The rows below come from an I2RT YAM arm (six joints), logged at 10 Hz.
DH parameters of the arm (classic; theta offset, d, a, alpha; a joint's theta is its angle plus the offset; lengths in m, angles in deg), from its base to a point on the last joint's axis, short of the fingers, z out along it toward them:
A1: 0 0.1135 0.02 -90
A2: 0 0 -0.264 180
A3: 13.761 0 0.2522 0
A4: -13.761 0 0.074 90
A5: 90 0 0 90
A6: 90 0.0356 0 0
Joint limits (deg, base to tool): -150..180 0..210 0..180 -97..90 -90..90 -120..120
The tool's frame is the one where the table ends.
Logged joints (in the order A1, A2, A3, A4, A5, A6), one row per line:
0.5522, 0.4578, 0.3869, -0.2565, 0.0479, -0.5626
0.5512, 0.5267, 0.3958, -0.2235, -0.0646, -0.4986
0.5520, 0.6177, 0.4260, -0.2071, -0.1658, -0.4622
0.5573, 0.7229, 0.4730, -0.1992, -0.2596, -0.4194
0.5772, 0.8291, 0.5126, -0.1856, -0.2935, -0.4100
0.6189, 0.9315, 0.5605, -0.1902, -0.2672, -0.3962
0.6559, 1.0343, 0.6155, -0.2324, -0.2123, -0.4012
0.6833, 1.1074, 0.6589, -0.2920, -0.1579, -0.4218
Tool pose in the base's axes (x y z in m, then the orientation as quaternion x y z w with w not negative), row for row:
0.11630, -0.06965, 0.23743, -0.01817, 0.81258, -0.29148, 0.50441
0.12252, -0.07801, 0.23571, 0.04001, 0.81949, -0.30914, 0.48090
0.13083, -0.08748, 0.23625, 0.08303, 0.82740, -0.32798, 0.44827
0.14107, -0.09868, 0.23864, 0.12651, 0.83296, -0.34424, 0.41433
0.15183, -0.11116, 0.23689, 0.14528, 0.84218, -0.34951, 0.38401
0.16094, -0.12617, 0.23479, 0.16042, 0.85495, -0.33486, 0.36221
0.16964, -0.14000, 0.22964, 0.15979, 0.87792, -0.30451, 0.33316
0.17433, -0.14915, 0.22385, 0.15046, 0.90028, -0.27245, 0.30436
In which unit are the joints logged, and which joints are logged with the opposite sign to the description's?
The joints are logged in radians. Opposite sign: A1, A5.
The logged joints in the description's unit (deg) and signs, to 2 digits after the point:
-31.64, 26.23, 22.17, -14.70, -2.74, -32.23
-31.58, 30.18, 22.68, -12.81, 3.70, -28.57
-31.63, 35.39, 24.41, -11.87, 9.50, -26.48
-31.93, 41.42, 27.10, -11.41, 14.87, -24.03
-33.07, 47.50, 29.37, -10.63, 16.82, -23.49
-35.46, 53.37, 32.11, -10.90, 15.31, -22.70
-37.58, 59.26, 35.27, -13.32, 12.16, -22.99
-39.15, 63.45, 37.75, -16.73, 9.05, -24.17

